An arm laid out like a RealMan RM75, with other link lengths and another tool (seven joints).
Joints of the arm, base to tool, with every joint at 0 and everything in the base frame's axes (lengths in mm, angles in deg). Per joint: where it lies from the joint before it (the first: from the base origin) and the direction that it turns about. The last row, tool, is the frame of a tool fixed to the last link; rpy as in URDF.
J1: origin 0 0 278.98 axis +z
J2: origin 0 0 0 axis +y
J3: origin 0 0 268.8 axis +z
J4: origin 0 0 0 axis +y
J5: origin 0 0 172.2 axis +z
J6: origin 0 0 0 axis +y
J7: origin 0 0 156.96 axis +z
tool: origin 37 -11 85 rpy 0.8 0 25.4
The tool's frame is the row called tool.
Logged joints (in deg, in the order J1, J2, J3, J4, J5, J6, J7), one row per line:
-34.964 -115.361 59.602 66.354 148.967 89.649 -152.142
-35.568 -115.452 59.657 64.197 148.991 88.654 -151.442
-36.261 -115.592 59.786 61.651 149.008 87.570 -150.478
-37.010 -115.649 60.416 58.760 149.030 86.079 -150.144
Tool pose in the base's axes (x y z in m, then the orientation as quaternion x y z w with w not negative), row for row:
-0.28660 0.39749 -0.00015 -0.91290 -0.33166 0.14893 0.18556
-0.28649 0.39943 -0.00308 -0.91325 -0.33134 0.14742 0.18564
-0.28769 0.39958 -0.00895 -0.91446 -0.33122 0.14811 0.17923
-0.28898 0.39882 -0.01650 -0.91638 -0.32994 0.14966 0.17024
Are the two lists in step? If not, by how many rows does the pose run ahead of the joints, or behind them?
The pose runs 1 row behind the joints: the pose in row i belongs to the joints in row i - 1.
